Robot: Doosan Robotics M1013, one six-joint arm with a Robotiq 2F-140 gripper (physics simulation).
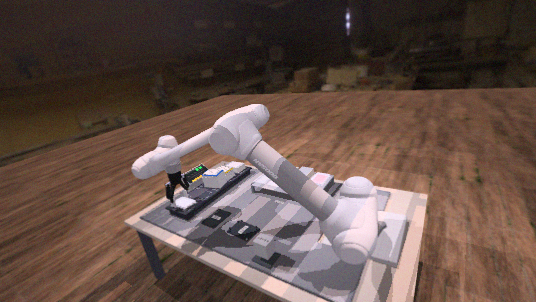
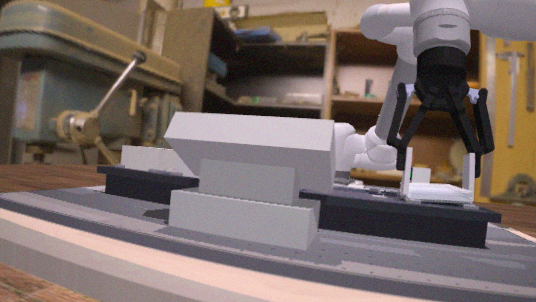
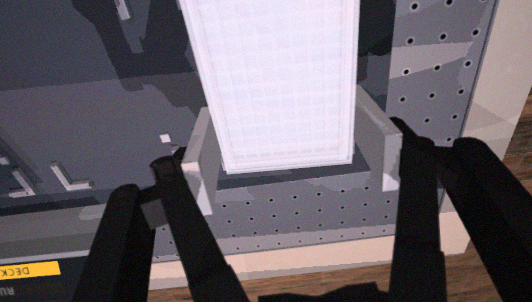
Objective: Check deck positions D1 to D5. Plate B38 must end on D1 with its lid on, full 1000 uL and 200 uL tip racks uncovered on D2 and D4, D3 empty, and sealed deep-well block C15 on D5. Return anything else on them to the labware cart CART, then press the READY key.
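Places are measured from the arm's base along level axes (x left, y back, z up), in metres.
Pixels of known places: gripper, fingertip midpoint: [image 1: 180, 202] [image 2: 435, 198] [image 3: 282, 117].
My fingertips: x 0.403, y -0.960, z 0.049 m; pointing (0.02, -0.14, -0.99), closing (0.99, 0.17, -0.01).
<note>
Ahead of a thing's pixels: the offset from my fingertips to its top centre. "spot": to the spot under its first point.
A flat white plate @(dx -0.005, dy +0.031, dz +0.019 m) [image 1: 184, 203] [image 2: 437, 193] [image 3: 285, 85], its top clear-looking with a well grid, is at the near end of the long dark deck [image 1: 176, 212] [image 2: 400, 220]. My gripper [image 1: 180, 195] [image 2: 438, 175] [image 3: 282, 117] points down and is shut on it, one pale pad at each long side. The plate is level, at or barely above the deck; contact and its label cannot be told. Beside it are bare positions with small corner stops. Farther along stand a white rack with a blue edge @(dx -0.262, dy +0.007, dz +0.097 m) [image 1: 213, 179], a yellow-edged rack @(dx -0.371, dy -0.035, dz +0.058 m) [image 1: 228, 171] and a white block @(dx -0.493, dy -0.055, dz +0.035 m) [image 1: 236, 164].
A console @(spot: dx -0.230, dy -0.155, dz +0.064 m) [image 1: 196, 172] [image 2: 250, 135] with green lights stands behind the deck. Two black pads @(spot: dx -0.064, dy +0.269, dz -0.049 m) [image 1: 216, 218] @(spot: dx -0.087, dy +0.473, dz -0.050 m) [image 1: 243, 229] lie in front. A pale block @(dx -0.020, dy +0.700, dz +0.048 m) [image 1: 263, 240] stands at a dark base. A pale tray @(dx -0.474, dy +0.396, dz +0.028 m) [image 1: 272, 188] and a pink-topped item @(dx -0.641, dy +0.589, dz +0.020 m) [image 1: 321, 178] are near the arm.
</note>
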